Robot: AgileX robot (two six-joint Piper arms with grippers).
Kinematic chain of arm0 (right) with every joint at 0, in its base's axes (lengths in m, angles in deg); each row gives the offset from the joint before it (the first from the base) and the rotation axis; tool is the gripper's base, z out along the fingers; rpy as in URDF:
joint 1: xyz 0 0 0.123 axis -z
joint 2: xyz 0 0 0 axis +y
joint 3: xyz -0.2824 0 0.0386 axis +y
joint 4: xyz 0.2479 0 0.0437 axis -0.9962 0 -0.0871
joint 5: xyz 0 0 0 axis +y
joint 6: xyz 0.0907 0 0.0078 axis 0.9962 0 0.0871
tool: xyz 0 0 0 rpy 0 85 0
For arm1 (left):
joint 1: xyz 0 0 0.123 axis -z
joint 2: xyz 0 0 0 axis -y
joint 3: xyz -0.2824 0 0.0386 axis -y
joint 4: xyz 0.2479 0 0.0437 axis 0.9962 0 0.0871
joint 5: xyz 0 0 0 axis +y
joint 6: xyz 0.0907 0 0.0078 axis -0.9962 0 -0.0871
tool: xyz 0 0 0 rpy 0 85 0
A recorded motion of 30 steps. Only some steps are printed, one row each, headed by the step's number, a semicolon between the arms.
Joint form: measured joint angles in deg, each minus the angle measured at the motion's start. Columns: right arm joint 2, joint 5, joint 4, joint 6, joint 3, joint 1; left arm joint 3, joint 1, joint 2, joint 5, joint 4, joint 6.
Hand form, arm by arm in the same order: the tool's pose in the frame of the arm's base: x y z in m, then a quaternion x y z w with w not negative. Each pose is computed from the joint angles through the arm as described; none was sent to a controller.
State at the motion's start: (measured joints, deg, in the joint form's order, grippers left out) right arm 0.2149 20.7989 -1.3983 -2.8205 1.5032 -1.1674; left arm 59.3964 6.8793 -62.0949 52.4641 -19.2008 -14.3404
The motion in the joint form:
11: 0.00 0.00 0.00 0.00 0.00 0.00; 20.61 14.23 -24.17 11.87 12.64 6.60
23: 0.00 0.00 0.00 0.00 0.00 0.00; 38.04 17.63 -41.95 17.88 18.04 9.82
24: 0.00 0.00 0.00 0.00 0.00 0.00; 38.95 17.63 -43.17 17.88 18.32 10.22
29: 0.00 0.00 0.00 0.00 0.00 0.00; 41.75 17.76 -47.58 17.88 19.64 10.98
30: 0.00 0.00 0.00 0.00 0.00 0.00; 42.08 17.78 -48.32 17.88 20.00 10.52
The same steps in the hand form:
11: 0.0536 0.0019 0.1714 -0.02143 0.80621 0.00171 0.59123; 0.2847 -0.1200 0.3413 0.23018 0.94836 -0.07984 0.20313
23: 0.0536 0.0019 0.1714 -0.02143 0.80621 0.00171 0.59123; 0.3499 -0.1614 0.3159 0.24571 0.95652 -0.03703 0.15273
24: 0.0536 0.0019 0.1714 -0.02143 0.80621 0.00171 0.59123; 0.3548 -0.1632 0.3121 0.24289 0.95769 -0.03472 0.15040
29: 0.0536 0.0019 0.1714 -0.02143 0.80621 0.00171 0.59123; 0.3713 -0.1696 0.2949 0.24027 0.96051 -0.02221 0.13855
30: 0.0536 0.0019 0.1714 -0.02143 0.80621 0.00171 0.59123; 0.3739 -0.1703 0.2912 0.24505 0.95980 -0.01802 0.13571

